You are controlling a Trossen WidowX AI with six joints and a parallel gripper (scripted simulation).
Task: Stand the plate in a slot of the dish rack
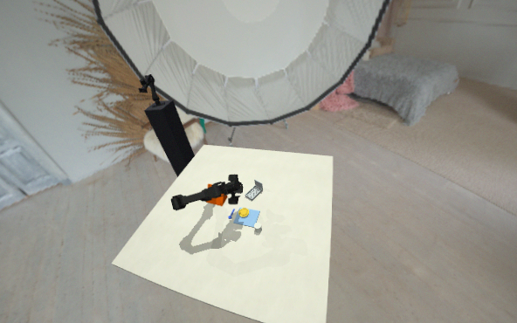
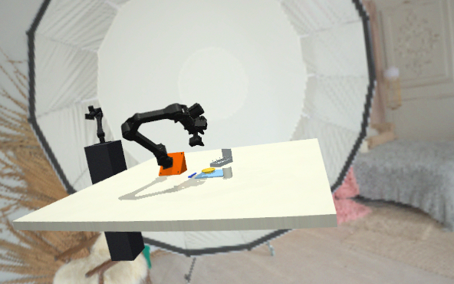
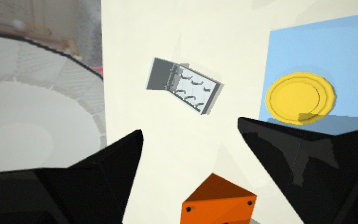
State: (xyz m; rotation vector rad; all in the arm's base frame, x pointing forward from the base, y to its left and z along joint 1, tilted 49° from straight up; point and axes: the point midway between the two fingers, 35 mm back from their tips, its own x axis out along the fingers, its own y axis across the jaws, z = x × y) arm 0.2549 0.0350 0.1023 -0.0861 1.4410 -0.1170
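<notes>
My gripper tip is 150 mm above the yellow plate, 70 mm to the left of it and 20 mm short of it. From my gripper tip the other things lie so: light blue mat 170 mm below, 100 mm to the right, 40 mm ahead; then white cup 180 mm to the right, 140 mm below, 140 mm ahead; then grey dish rack 150 mm below, 110 mm to the left, 50 mm ahead.
</notes>
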